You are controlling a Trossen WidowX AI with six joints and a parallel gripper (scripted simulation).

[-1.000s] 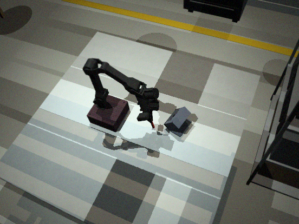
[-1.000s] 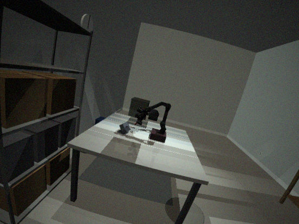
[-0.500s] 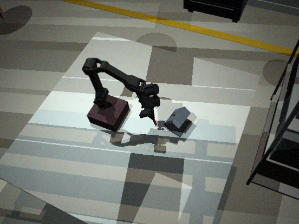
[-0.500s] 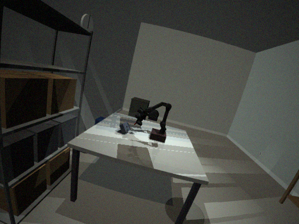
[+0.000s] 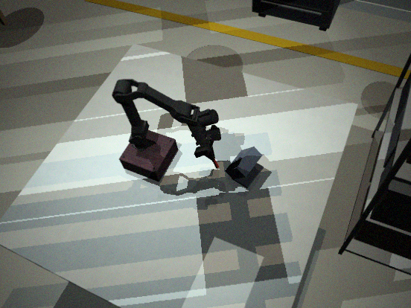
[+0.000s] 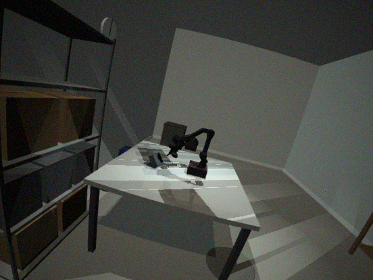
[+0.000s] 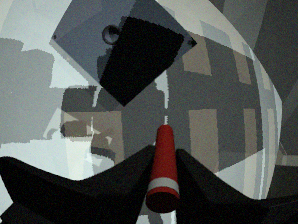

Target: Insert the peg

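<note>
Now: the grey sloped panel block 9 cm ahead of my gripper tip, 8 cm to the left of it and 7 cm below it. The rest, counted from my gripper tip: red peg 1 cm behind, 1 cm above.
</note>
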